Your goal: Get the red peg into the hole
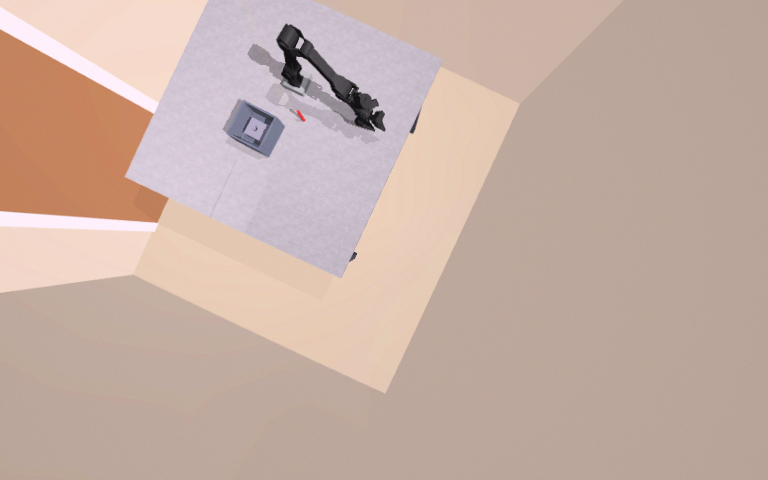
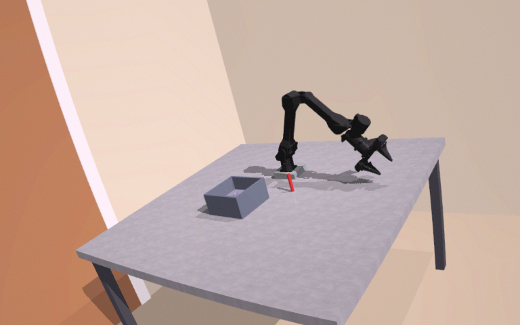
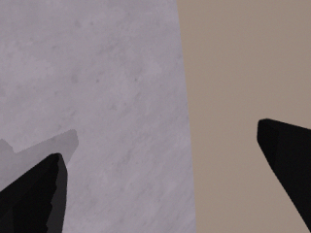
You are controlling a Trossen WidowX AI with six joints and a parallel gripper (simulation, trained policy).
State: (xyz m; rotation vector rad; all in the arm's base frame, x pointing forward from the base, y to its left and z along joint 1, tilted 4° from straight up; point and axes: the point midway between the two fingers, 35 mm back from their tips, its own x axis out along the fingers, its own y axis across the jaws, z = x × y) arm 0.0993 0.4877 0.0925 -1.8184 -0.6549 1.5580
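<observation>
Now: gripper tip 41 cm to the left of the red peg, 6 cm short of it and 3 cm above it. From my gripper tip the other things lie so: grey box 60 cm to the right, 22 cm ahead, 4 cm below; then plate 60 cm to the right, 22 cm ahead, 3 cm below.
</observation>
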